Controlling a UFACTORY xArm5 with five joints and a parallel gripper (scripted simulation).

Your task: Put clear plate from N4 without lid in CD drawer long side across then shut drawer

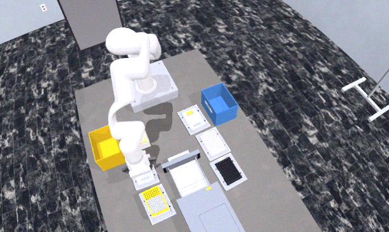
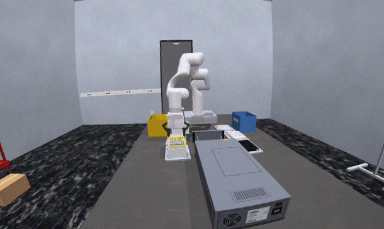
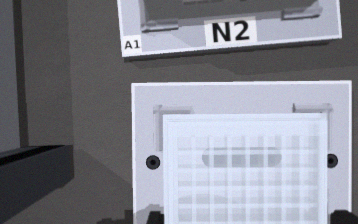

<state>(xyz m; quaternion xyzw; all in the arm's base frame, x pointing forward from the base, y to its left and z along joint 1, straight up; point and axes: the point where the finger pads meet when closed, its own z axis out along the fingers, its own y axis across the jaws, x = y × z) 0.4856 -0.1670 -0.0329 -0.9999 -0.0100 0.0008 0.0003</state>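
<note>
Right now the clear plate is 10 mm below my hand. Also, from my hand: yellow bin: 170 mm behind, 140 mm to the right, 10 mm above; then work nest N4: 30 mm below; then yellow-framed rack: 170 mm ahead, 20 mm above, 10 mm to the left.
</note>
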